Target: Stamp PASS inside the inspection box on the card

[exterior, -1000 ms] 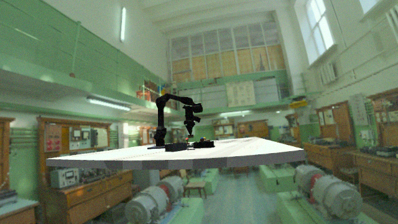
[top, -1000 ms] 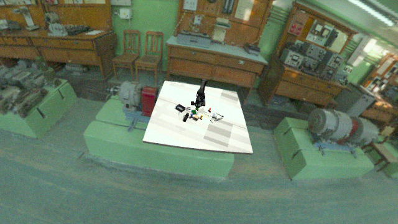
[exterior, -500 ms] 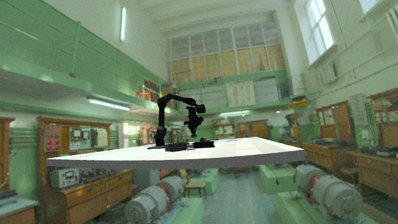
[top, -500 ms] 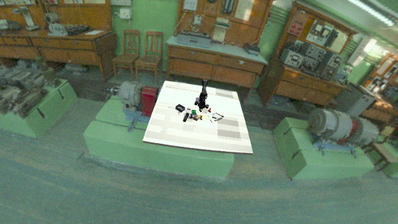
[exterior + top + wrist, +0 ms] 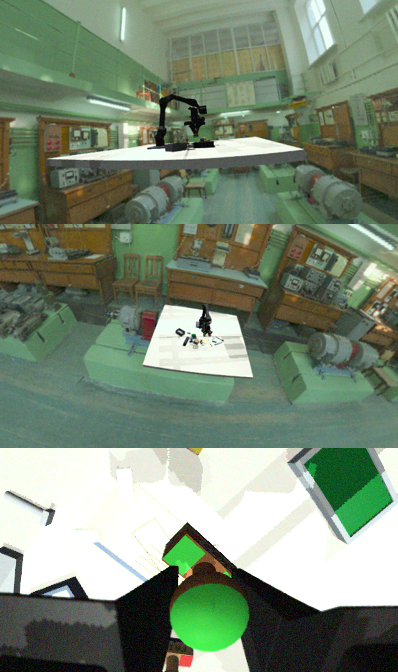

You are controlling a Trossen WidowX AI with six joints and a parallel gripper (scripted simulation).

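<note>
My gripper tip is 2 cm short of the cream card, 4 cm to the right of it and 9 cm above it. From my gripper tip the other things lie so: green stamp: right at my gripper tip; red stamp: 8 cm behind, 11 cm to the left, 7 cm below; tan block: 7 cm ahead, 11 cm to the right, 7 cm below.
</note>
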